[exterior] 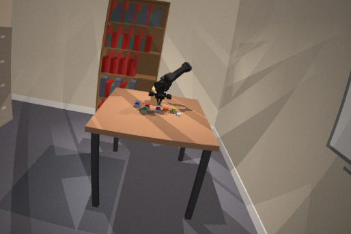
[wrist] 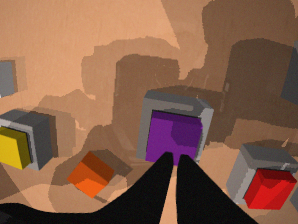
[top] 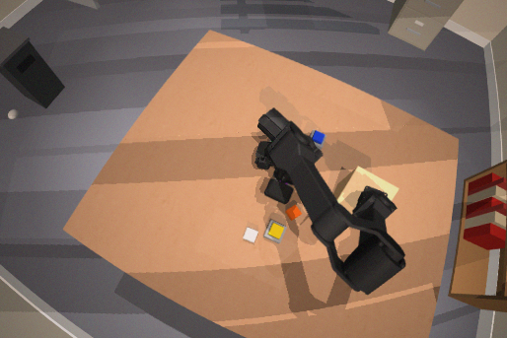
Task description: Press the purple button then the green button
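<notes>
Right now the purple button is 3 cm below my gripper tip. From my gripper tip the other things lie so: red button: 4 cm behind, 9 cm to the right, 3 cm below; green button: 6 cm ahead, 11 cm to the right, 3 cm below; orange block: 7 cm behind, 7 cm to the left, 5 cm below.
</notes>
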